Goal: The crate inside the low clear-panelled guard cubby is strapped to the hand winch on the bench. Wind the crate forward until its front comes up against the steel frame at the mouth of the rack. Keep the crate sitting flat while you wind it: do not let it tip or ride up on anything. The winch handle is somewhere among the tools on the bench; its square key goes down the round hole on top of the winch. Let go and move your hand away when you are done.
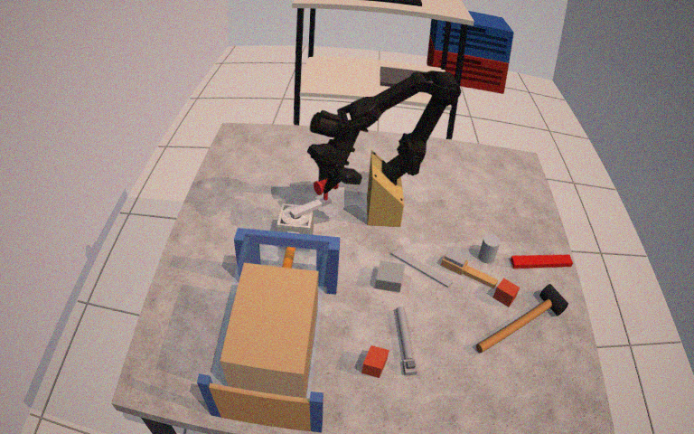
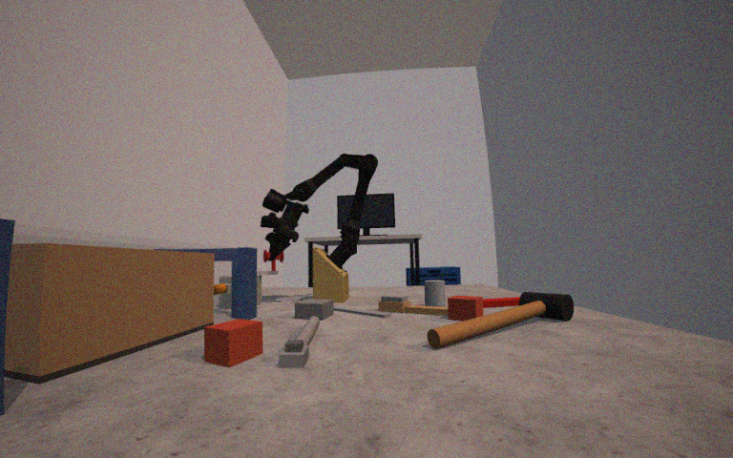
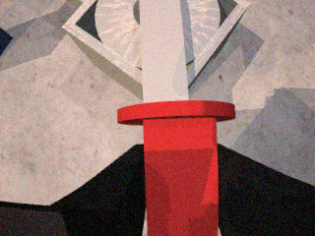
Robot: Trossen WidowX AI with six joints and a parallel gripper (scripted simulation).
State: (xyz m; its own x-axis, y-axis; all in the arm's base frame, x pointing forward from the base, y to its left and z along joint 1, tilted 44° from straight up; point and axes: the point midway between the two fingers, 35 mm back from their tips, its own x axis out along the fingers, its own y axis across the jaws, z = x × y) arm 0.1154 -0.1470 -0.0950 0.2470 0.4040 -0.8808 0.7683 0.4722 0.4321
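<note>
Right now my gripper tip is 3 cm above the grey crank arm, 2 cm to the left of it and 2 cm short of it. Round my gripper tip: grey winch: 10 cm below, 7 cm to the right, 4 cm ahead; red knob: 1 cm to the left, 1 cm behind; blue frame: 22 cm ahead, 6 cm to the right, 3 cm below.
</note>
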